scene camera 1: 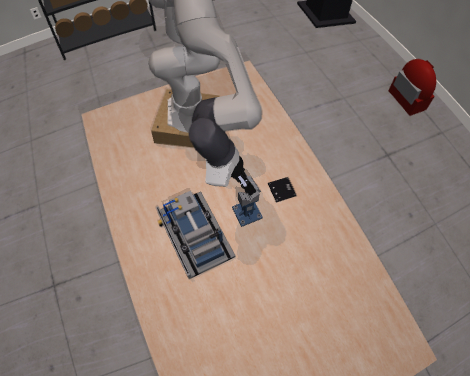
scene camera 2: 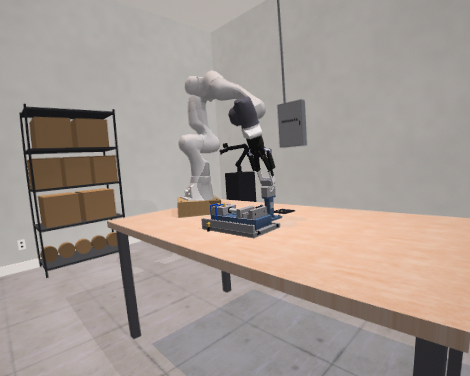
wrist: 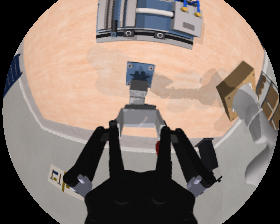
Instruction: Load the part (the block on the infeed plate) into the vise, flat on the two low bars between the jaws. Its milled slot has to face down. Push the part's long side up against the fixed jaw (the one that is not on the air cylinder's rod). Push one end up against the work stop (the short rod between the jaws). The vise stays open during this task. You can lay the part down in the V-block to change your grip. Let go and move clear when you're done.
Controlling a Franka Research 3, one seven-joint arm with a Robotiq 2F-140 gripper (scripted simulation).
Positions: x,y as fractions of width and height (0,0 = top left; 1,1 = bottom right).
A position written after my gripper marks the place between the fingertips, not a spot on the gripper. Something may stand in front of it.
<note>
In view: my gripper (scene camera 2: 0.57,0.49) and a part (wrist: 0.48,0.52).
My gripper shows as well in the wrist view (wrist: 0.50,0.51).
</note>
